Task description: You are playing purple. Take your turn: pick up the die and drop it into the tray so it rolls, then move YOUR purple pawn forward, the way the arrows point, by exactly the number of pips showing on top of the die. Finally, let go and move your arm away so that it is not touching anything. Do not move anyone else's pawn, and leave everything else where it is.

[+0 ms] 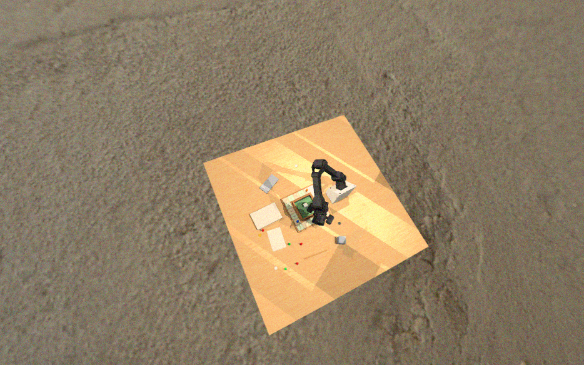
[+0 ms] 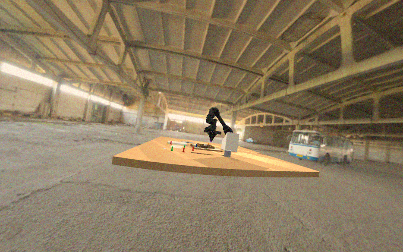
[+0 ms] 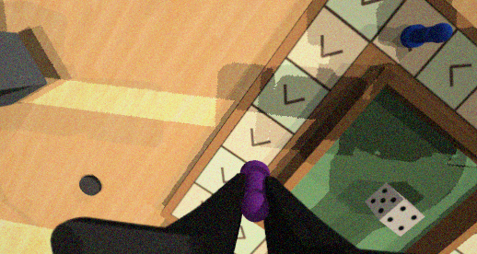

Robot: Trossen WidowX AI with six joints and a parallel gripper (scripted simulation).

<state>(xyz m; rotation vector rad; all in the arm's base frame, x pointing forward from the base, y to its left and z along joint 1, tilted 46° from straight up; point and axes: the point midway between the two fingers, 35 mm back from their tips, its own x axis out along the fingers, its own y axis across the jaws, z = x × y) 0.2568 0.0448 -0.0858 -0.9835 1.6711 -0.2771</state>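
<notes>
Right now my gripper tip is 120 mm to the left of the green tray, 90 mm above it and 10 mm short of it. From my gripper tip the other things lie so: purple pawn (10 mm above); white die (130 mm to the right, 70 mm below, 10 mm ahead); blue pawn (130 mm ahead, 70 mm below, 60 mm to the right).
</notes>
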